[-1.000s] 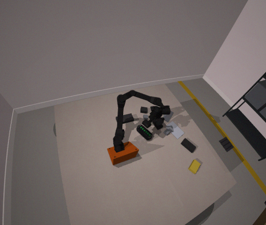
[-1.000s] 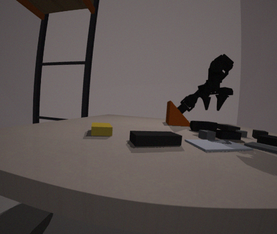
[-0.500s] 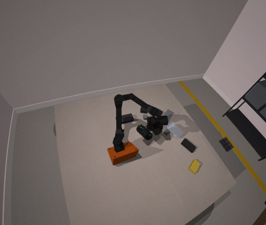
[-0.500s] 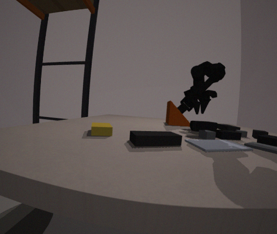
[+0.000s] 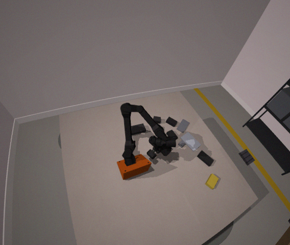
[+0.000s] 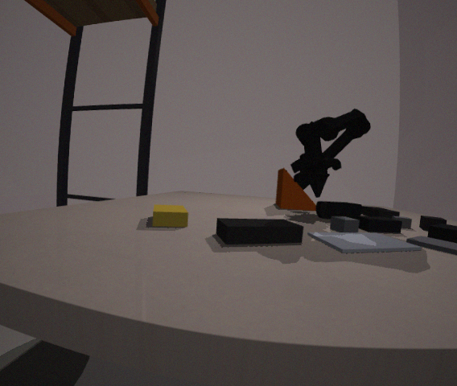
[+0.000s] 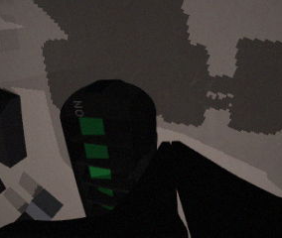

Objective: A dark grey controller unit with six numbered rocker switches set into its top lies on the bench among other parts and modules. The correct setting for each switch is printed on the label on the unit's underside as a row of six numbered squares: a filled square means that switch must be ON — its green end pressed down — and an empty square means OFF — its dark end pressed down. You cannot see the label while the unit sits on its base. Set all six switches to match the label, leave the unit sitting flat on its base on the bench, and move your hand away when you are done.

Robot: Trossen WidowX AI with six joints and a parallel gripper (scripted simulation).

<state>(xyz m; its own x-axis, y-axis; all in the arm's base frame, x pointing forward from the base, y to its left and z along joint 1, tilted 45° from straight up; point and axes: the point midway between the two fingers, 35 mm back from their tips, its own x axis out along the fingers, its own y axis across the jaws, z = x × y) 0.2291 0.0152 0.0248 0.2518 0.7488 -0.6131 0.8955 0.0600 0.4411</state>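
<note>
My gripper tip is 19 cm short of the small black block, 10 cm to the right of it and 4 cm above it. The rest, counted from my gripper tip: small grey block: 23 cm ahead, 4 cm below; then grey plate: 36 cm ahead, 17 cm to the left, 5 cm below; then pale flat sheet: 34 cm ahead, 6 cm below.
</note>
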